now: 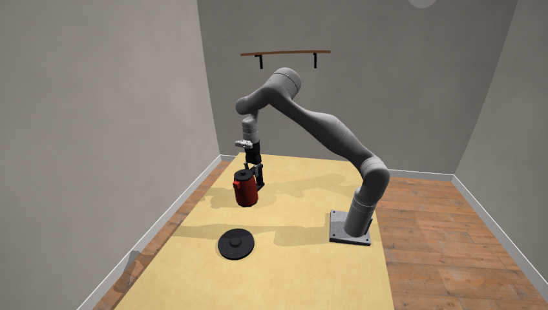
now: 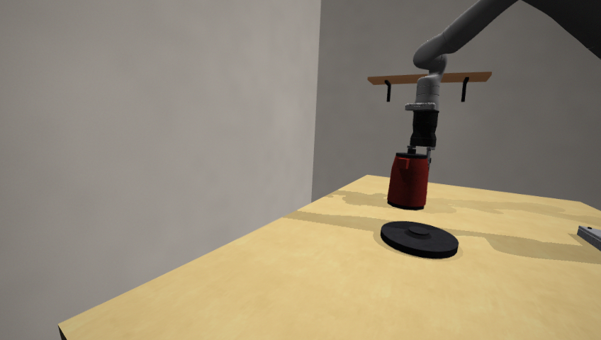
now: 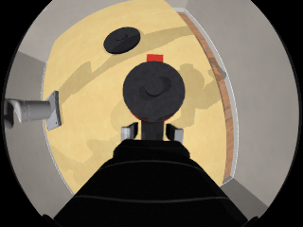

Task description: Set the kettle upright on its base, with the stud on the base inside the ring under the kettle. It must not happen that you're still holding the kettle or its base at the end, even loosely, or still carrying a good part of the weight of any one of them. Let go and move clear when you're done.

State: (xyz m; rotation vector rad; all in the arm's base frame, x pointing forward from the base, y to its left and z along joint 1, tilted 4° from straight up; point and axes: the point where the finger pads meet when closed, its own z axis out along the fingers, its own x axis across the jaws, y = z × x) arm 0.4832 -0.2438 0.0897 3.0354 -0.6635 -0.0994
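Now: the red kettle 10 mm ahead of my hand, 30 mm to the left of it and 50 mm below it. The rest, counted from my hand: round black base: 10 mm ahead, 340 mm to the left, 130 mm below.
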